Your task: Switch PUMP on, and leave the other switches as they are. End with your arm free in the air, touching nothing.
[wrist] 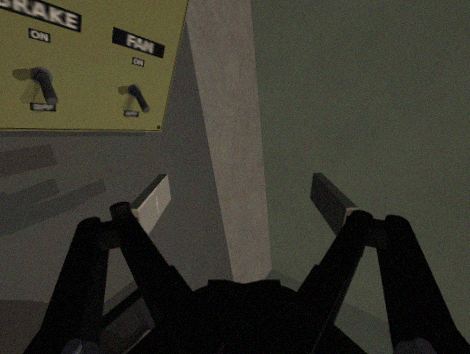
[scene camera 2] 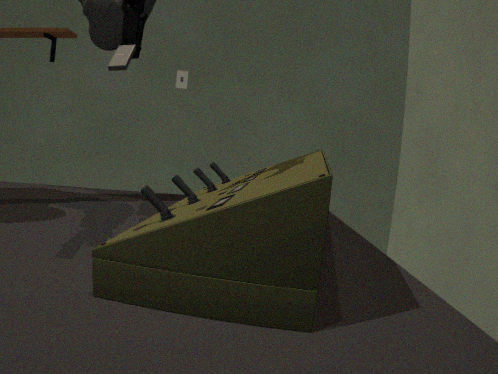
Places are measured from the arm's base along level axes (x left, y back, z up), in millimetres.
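Pixels of known places: gripper, fingertip midpoint: (wrist: 240,186) (scene camera 2: 108,21).
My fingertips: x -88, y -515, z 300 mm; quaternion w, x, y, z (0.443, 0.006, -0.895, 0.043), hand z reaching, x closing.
Behind a point stands the place of what it marks.
The yellow switch box (scene camera 2: 215,255) @[z 36, x -206, y -696 mm] (wrist: 95,55) @[z 67, x -71, y -669 mm] has a sloped top with several dark levers. In the scene view the nearest lever (scene camera 2: 157,202) @[z 71, x -132, y -614 mm] and those behind it lean toward the low edge; their labels are unreadable there. In the wrist view the BRAKE lever (wrist: 47,88) @[z 79, x -5, y -622 mm] and the FAN lever (wrist: 140,99) @[z 76, x -123, y -611 mm] point toward OFF. The PUMP label does not show legibly in either view. My gripper (wrist: 240,186) @[z 300, x -88, y -515 mm] is open and empty, off the box's low edge and beyond its FAN side. One fingertip (scene camera 2: 121,57) @[z 259, x -26, y -516 mm] shows high above the box in the scene view; the rest is partly cut off.
The box stands on a dark grey surface (scene camera 2: 50,320) @[z -39, x -266, y -532 mm]. A green wall (scene camera 2: 280,100) rises behind it, with a small white wall plate (scene camera 2: 181,80). A brown shelf (scene camera 2: 35,33) is at upper left. A pale strip (wrist: 225,100) runs beside the box in the wrist view.
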